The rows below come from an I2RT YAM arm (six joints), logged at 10 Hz.
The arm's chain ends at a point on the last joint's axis. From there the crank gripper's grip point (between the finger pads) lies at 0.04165 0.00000 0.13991 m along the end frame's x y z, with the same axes.
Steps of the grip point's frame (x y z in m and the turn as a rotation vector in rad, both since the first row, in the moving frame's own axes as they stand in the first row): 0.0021, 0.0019, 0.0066, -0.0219, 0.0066, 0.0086; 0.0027, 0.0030, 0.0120, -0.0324, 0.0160, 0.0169; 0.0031, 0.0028, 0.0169, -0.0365, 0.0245, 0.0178; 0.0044, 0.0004, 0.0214, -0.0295, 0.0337, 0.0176; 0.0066, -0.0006, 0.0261, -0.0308, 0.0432, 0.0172; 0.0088, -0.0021, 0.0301, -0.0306, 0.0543, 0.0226; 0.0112, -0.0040, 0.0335, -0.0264, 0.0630, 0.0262
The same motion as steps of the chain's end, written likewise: 0.0012, -0.0015, 0.0069, -0.0219, 0.0066, 0.0086; 0.0005, -0.0022, 0.0128, -0.0324, 0.0160, 0.0169; -0.0003, -0.0031, 0.0181, -0.0365, 0.0245, 0.0178; -0.0002, -0.0045, 0.0230, -0.0295, 0.0337, 0.0176; 0.0006, -0.0056, 0.0281, -0.0308, 0.0432, 0.0172; 0.0013, -0.0074, 0.0326, -0.0306, 0.0543, 0.0226; 0.0025, -0.0089, 0.0365, -0.0264, 0.0630, 0.0262
